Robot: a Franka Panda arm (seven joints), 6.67 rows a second.
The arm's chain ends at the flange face. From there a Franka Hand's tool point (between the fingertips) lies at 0.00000 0.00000 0.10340 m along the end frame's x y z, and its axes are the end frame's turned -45 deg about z.
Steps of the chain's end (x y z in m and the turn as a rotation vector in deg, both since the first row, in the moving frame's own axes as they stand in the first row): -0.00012, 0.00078, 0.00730, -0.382, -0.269, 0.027; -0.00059, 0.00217, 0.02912, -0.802, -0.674, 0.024; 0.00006, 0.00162, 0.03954, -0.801, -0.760, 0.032; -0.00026, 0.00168, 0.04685, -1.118, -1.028, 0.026; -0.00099, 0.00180, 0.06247, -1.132, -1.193, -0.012; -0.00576, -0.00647, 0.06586, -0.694, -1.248, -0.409; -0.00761, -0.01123, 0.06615, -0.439, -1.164, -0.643; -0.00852, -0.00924, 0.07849, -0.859, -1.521, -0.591; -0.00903, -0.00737, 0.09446, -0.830, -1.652, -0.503
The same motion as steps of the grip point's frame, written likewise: -0.00147, 0.00061, 0.00730, -0.080, -0.460, 0.027; -0.00384, 0.00128, 0.02910, -0.091, -1.044, 0.024; -0.00309, 0.00124, 0.03952, -0.029, -1.104, 0.032; -0.00411, 0.00112, 0.04681, -0.064, -1.517, 0.026; -0.00494, 0.00050, 0.06243, 0.043, -1.644, -0.012; -0.00198, -0.00935, 0.06583, 0.392, -1.373, -0.409; 0.00051, -0.01424, 0.06613, 0.513, -1.133, -0.643; -0.00253, -0.01339, 0.07844, 0.468, -1.683, -0.591; -0.00435, -0.01263, 0.09441, 0.581, -1.755, -0.503
